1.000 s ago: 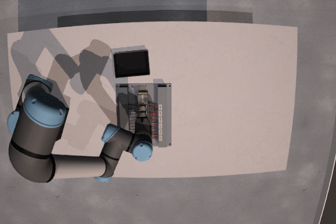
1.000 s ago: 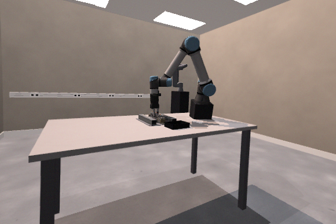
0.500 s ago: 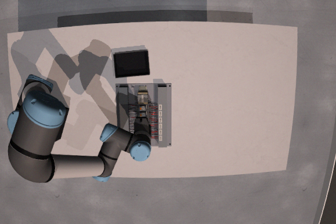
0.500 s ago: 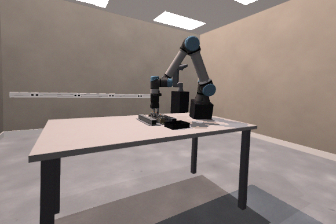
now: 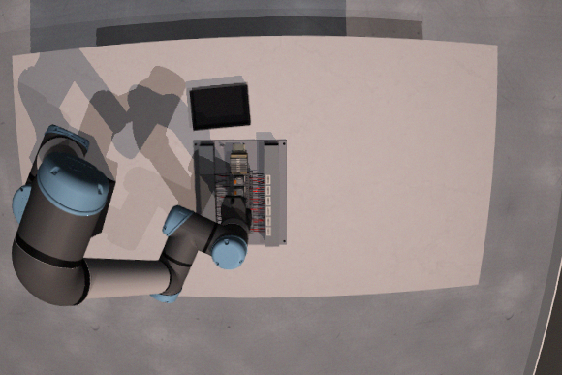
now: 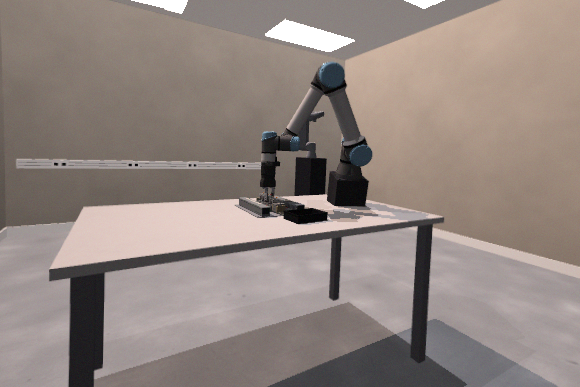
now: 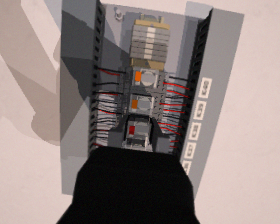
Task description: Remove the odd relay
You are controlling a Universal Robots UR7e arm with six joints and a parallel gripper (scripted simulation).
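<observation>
The relay panel is 40 mm below my hand and 10 mm to the left of it. Also, from my hand: black parts tray: 270 mm to the left, 50 mm below.
</observation>
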